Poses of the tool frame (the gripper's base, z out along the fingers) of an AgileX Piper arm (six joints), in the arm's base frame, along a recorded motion.
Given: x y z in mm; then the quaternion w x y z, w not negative.
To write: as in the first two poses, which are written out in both.
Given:
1: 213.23 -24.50 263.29 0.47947 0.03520 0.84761 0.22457
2: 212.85 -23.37 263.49 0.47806 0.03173 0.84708 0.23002
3: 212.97 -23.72 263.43 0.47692 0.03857 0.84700 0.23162
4: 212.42 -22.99 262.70 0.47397 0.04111 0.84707 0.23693
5: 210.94 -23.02 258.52 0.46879 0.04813 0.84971 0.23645
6: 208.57 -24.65 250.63 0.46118 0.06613 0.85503 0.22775
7: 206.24 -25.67 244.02 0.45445 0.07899 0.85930 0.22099
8: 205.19 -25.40 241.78 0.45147 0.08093 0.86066 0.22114
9: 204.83 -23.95 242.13 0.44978 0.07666 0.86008 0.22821
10: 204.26 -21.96 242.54 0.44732 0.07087 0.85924 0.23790
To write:
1: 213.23 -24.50 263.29 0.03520 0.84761 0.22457 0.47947
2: 212.85 -23.37 263.49 0.03173 0.84708 0.23002 0.47806
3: 212.97 -23.72 263.43 0.03857 0.84700 0.23162 0.47692
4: 212.42 -22.99 262.70 0.04111 0.84707 0.23693 0.47397
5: 210.94 -23.02 258.52 0.04813 0.84971 0.23645 0.46879
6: 208.57 -24.65 250.63 0.06613 0.85503 0.22775 0.46118
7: 206.24 -25.67 244.02 0.07899 0.85930 0.22099 0.45445
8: 205.19 -25.40 241.78 0.08093 0.86066 0.22114 0.45147
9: 204.83 -23.95 242.13 0.07666 0.86008 0.22821 0.44978
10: 204.26 -21.96 242.54 0.07087 0.85924 0.23790 0.44732
